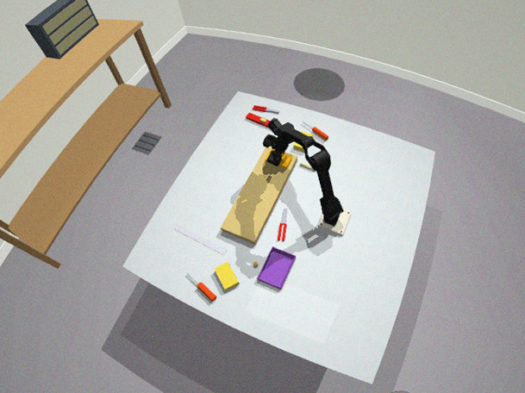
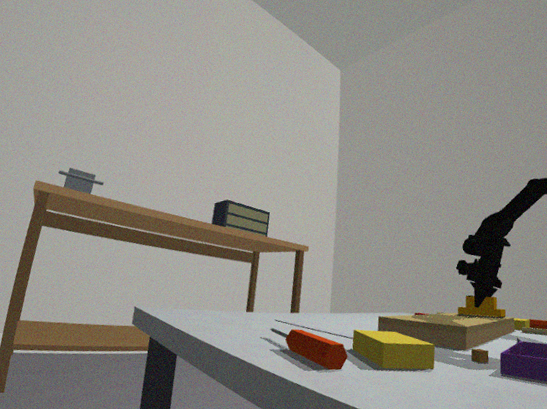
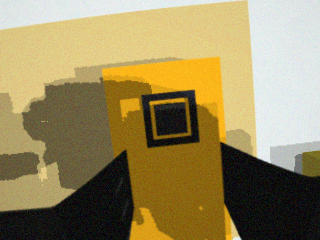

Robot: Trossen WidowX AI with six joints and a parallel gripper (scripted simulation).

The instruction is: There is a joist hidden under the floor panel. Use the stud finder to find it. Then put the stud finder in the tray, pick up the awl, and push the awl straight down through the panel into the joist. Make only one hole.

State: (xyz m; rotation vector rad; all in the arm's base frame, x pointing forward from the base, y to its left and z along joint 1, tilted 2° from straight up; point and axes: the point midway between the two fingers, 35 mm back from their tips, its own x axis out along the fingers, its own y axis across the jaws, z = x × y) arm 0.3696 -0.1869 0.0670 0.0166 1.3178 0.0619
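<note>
Now: the purple tray 510 mm to the left of my gripper tip, 250 mm behind it and 50 mm below it. Also, from my gripper tip: red level: 240 mm to the right, 210 mm ahead, 50 mm below; then awl: 180 mm behind, 60 mm below, 50 mm to the right; then stud finder: 20 mm above, 10 mm ahead.
</note>
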